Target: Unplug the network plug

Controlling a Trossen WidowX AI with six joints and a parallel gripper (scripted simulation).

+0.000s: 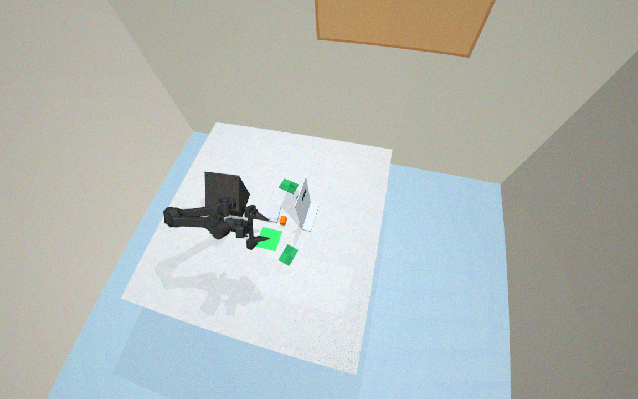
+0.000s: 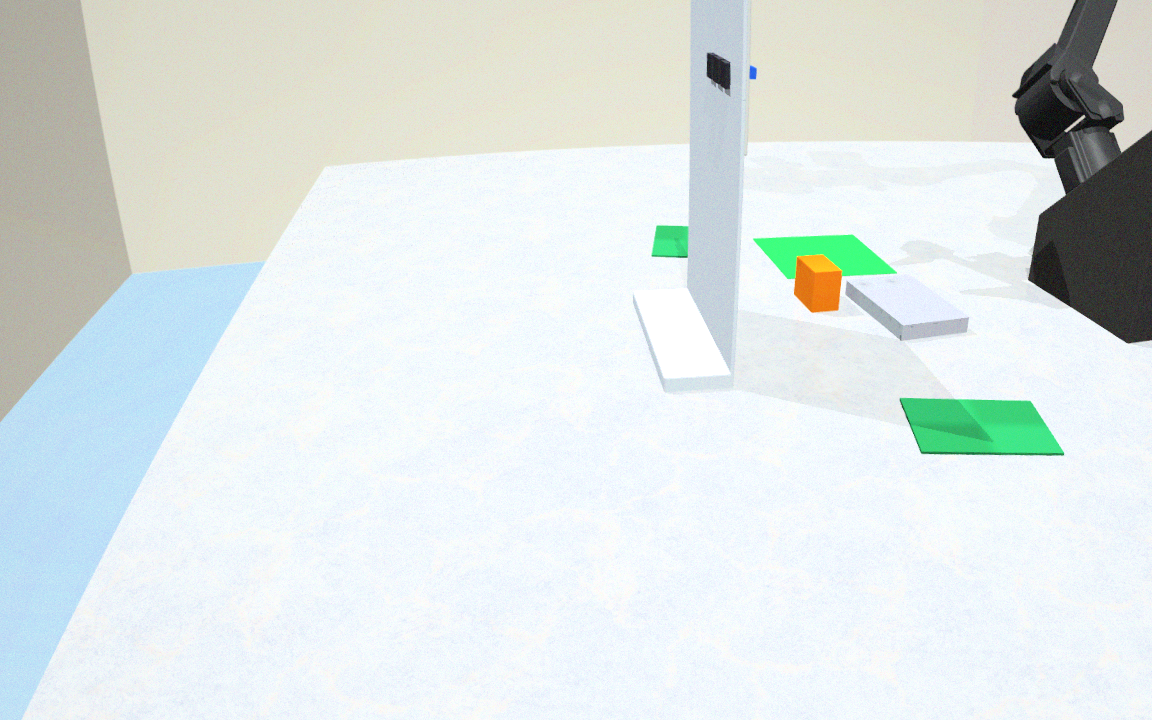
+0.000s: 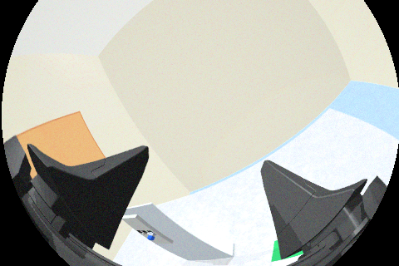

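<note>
Now: gripper tip 7 cm short of the network plug, 23 cm to the right of it and 13 cm above it. From my gripper tip the other things lie so: flat grey block 11 cm behind, 22 cm to the left, 35 cm below; orange block 4 cm behind, 18 cm to the left, 34 cm below; grey panel 9 cm ahead, 24 cm to the left, 22 cm below.
</note>
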